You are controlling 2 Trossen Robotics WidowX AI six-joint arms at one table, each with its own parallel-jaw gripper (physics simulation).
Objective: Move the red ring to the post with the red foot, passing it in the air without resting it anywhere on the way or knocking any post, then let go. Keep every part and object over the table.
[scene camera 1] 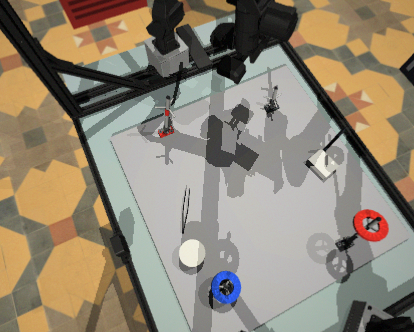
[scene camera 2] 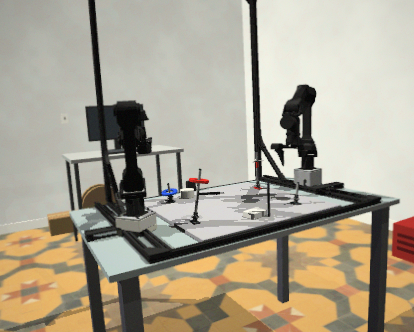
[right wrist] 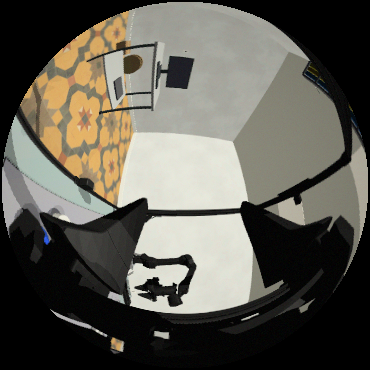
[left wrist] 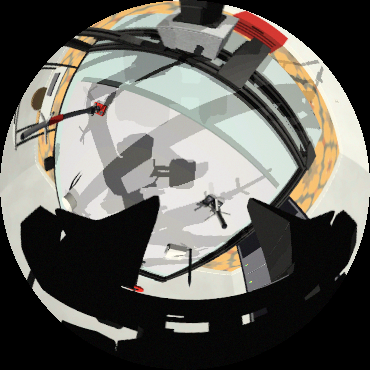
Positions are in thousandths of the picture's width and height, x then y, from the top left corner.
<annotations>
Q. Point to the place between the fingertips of my left gripper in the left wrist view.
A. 555, 545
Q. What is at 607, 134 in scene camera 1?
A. My left gripper.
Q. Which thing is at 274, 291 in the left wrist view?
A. A post with red foot.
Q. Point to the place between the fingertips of my right gripper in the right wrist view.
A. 531, 555
</annotations>
